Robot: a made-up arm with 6 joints.
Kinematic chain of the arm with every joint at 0, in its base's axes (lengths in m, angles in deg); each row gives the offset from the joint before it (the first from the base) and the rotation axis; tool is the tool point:
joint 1: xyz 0 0 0.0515 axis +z
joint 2: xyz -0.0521 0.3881 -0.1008 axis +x
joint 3: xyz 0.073 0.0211 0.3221 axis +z
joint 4: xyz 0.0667 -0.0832 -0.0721 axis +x
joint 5: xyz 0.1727 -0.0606 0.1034 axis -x
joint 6: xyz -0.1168 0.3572 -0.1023 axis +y
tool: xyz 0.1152 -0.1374 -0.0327
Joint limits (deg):
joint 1: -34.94..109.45
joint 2: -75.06..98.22
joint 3: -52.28..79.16
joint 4: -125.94..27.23
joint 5: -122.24..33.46
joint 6: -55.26..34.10
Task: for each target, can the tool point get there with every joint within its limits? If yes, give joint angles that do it. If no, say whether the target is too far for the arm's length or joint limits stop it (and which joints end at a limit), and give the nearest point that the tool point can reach.
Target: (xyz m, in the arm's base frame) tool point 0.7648 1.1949 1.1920
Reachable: no: too far | nearest point 0.4457 0.6964 0.4732 | short by 0.931 m
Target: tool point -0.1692 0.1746 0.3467
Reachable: yes | joints 72.05 65.61 39.29 -29.92 -40.45 -21.68
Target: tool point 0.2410 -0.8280 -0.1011
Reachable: no: joint limits stop it (at a limit: joint 1, joint 2, joint 4, joint 5) | nearest point 0.1893 -0.3740 -0.0800 | short by 0.457 m
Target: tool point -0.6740 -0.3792 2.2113
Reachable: no: too far | nearest point -0.4645 -0.1817 0.6184 | short by 1.619 m
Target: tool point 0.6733 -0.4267 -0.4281
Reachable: no: joint limits stop it (at a limit: joint 2, joint 4, joint 5) | nearest point 0.3458 -0.2191 -0.2564 | short by 0.424 m
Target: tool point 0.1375 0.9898 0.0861
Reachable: yes | joints 0.89 -57.36 62.12 10.21 -86.45 12.48
